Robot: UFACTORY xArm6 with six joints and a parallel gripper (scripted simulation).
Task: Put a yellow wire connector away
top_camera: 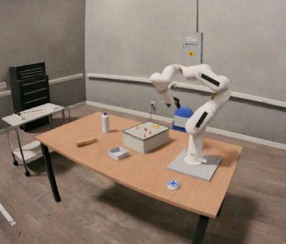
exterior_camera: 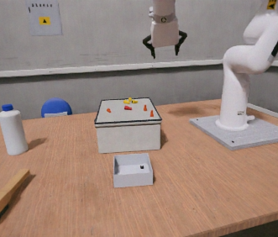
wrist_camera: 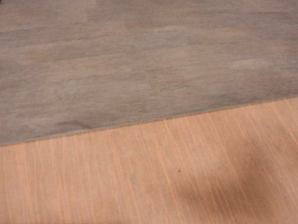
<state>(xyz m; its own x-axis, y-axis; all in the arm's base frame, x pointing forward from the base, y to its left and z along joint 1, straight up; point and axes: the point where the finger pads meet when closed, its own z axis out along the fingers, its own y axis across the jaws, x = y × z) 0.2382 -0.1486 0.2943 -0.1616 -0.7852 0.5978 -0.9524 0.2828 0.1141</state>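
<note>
Now: the grey tool case 23 cm below my hand, 18 cm ahead of it and 6 cm to the left of it. From my hand the other things lie so: white bottle: 59 cm ahead, 23 cm below, 7 cm to the left; then white round object: 46 cm to the left, 30 cm below, 24 cm behind; then wooden brush: 55 cm ahead, 35 cm to the left, 29 cm below.
</note>
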